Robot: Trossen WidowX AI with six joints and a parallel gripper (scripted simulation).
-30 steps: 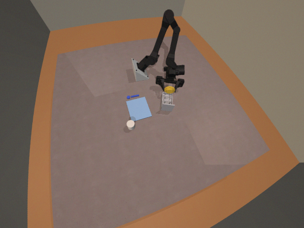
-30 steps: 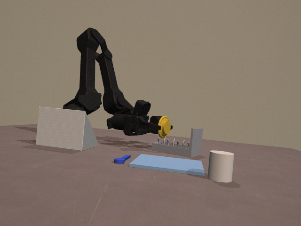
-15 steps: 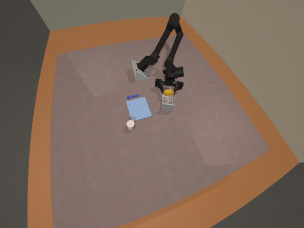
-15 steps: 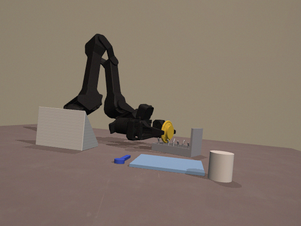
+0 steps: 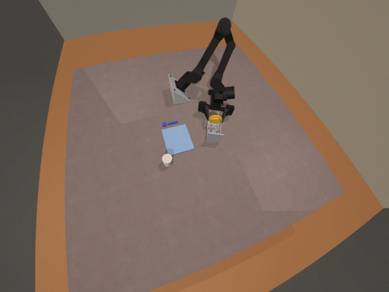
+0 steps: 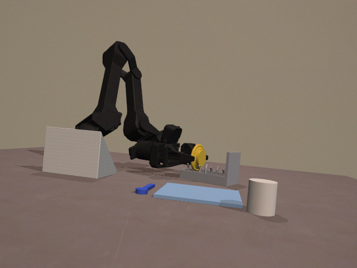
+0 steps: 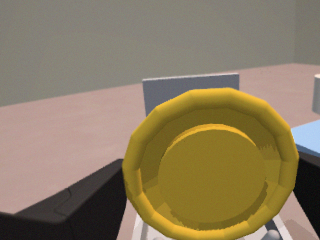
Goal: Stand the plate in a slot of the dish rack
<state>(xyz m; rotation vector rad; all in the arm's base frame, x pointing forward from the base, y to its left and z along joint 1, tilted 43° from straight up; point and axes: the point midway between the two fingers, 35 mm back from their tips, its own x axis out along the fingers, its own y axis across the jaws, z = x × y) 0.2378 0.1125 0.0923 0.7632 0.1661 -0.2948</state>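
My gripper tip is now 1 cm past the yellow plate. Also, from my gripper tip: blue spoon (6 cm behind, 23 cm to the right, 5 cm below); then grey dish rack (2 cm ahead, 1 cm to the right, 3 cm below); then light blue mat (4 cm ahead, 20 cm to the right, 5 cm below).
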